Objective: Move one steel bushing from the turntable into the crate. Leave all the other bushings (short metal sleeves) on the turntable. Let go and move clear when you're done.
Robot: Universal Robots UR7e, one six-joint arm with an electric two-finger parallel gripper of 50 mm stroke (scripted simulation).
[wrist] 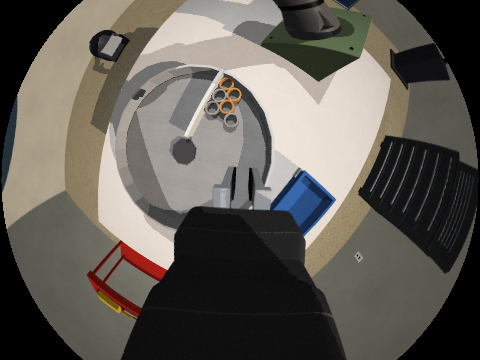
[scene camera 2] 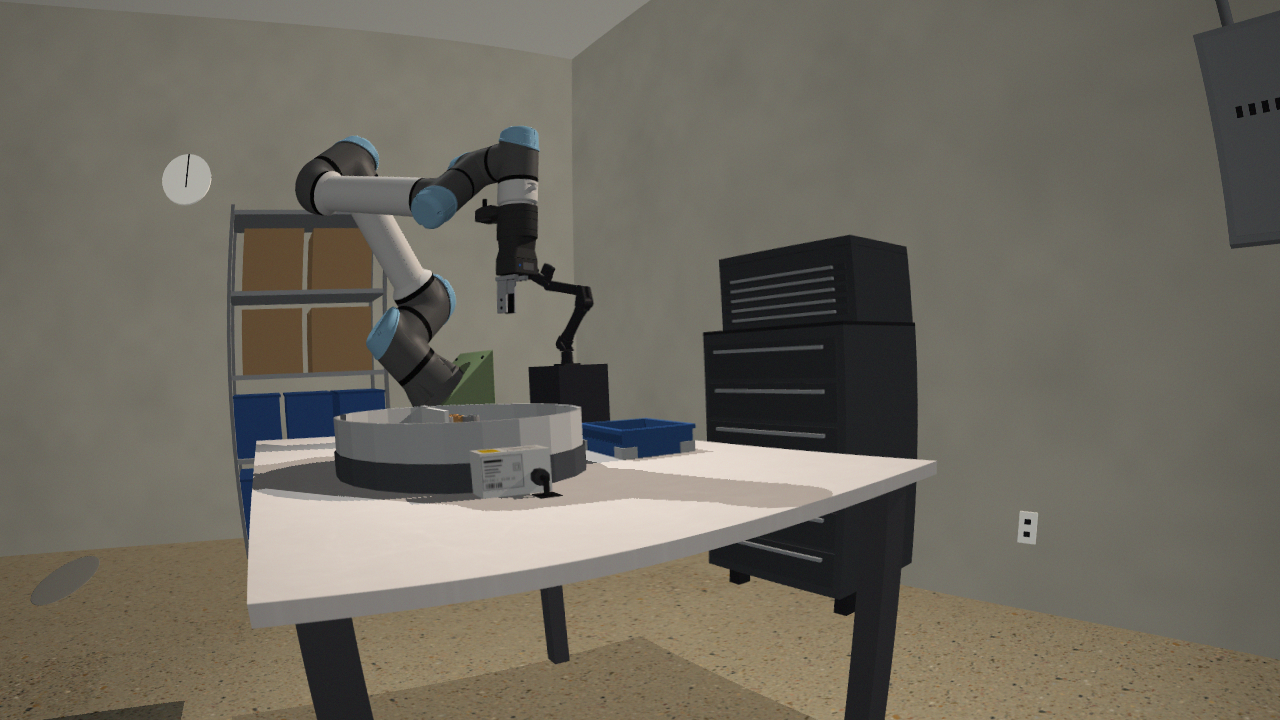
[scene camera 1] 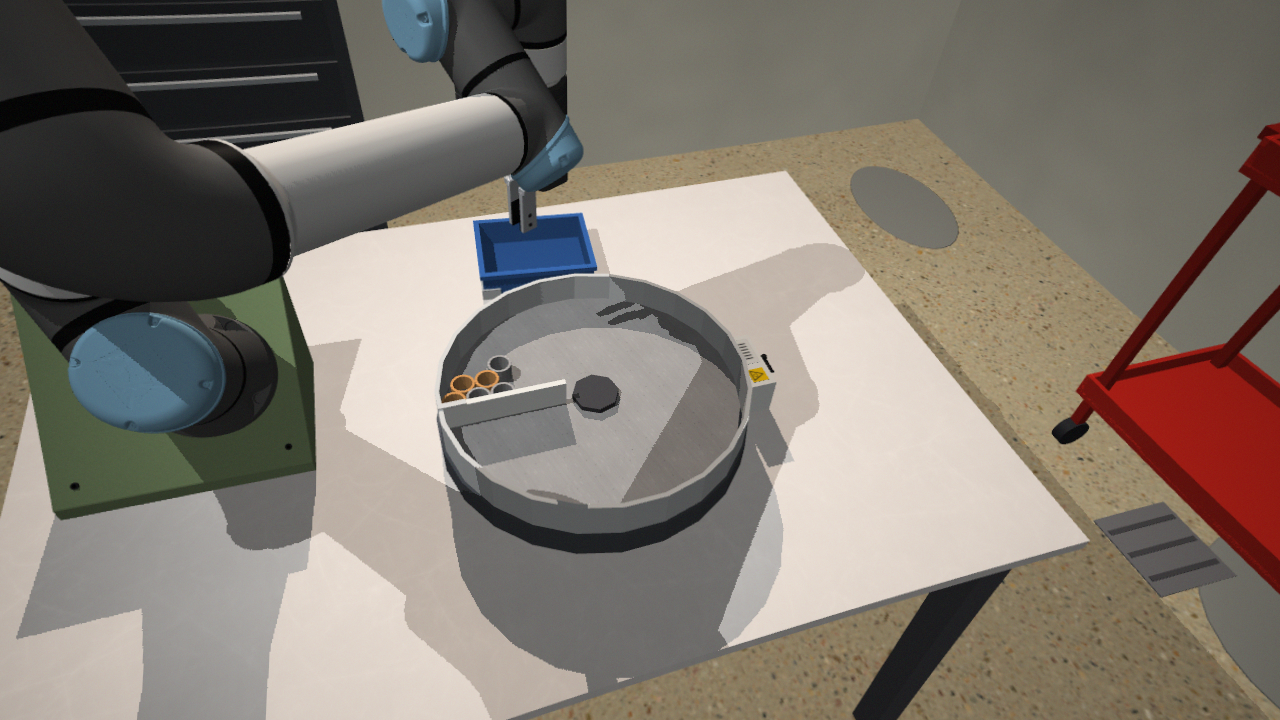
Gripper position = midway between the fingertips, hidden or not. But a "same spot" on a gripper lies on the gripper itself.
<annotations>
my gripper: wrist 242,177; scene camera 2; scene camera 1
same spot on blue crate: (scene camera 2: 647,437) = (scene camera 1: 586,255)
same spot on my gripper: (scene camera 1: 527,214) = (scene camera 2: 499,298)
</annotations>
